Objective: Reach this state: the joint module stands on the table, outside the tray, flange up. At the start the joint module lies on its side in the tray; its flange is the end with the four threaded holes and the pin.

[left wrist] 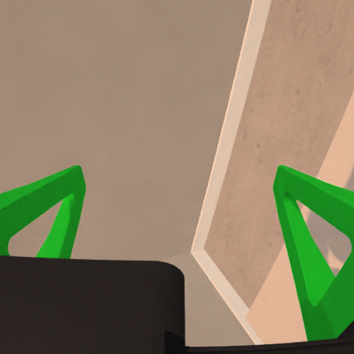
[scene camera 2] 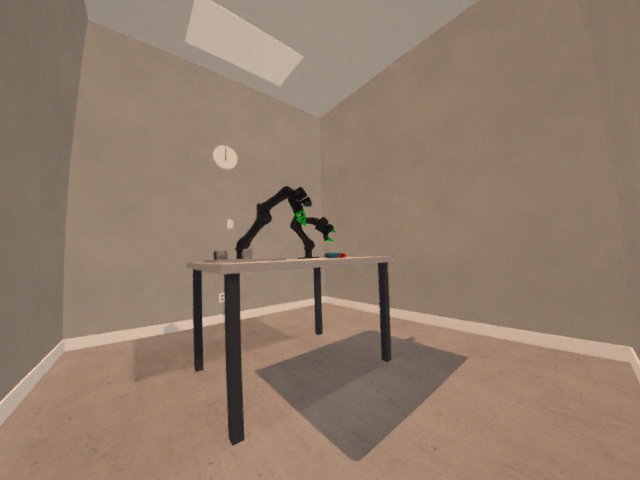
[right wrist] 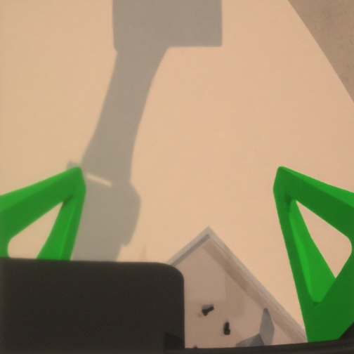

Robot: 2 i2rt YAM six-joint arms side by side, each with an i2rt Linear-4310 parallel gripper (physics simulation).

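Frame: origin at the left arm's base, x ahead, y left, z up, level; metres.
Where they show: left gripper, between the fingertips: (scene camera 2: 334,236); right gripper, between the fingertips: (scene camera 2: 305,224).
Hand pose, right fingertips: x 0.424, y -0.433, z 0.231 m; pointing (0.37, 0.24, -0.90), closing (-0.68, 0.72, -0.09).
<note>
Things, the pixels of their top centre, and the offset from my right fingertips. "pt": a spot on its surface instead.
- small dark grey rounded object, centre of its top: (scene camera 2: 221,250) dy -0.478, dx -0.177, dz -0.164 m
- light grey block, centre of its top: (scene camera 2: 246,249) dy -0.333, dx -0.154, dz -0.157 m
- red item, a spot on its surface: (scene camera 2: 334,255) pt dy +0.432, dx -0.114, dz -0.212 m
A small dark grey rounded object (scene camera 2: 220,255), probably the joint module, sits at the left end of the table (scene camera 2: 310,264) (right wrist: 215,125); its flange cannot be made out. A corner of the tray (right wrist: 208,233) shows low in the right wrist view, with two small dark screws (right wrist: 207,310) (right wrist: 227,328) inside. My left gripper (left wrist: 179,175) is open and empty, facing wall and floor. My right gripper (right wrist: 179,177) is open and empty above the table. In the scene view both grippers hang above the table, apart from the grey object; which is which is unclear.
A light grey block (scene camera 2: 248,253) stands right of the dark grey object. A blue and red item (scene camera 2: 334,255) lies toward the table's right end. A grey-blue piece (right wrist: 267,325) shows at the tray in the right wrist view. The arm's shadow crosses the table.
</note>
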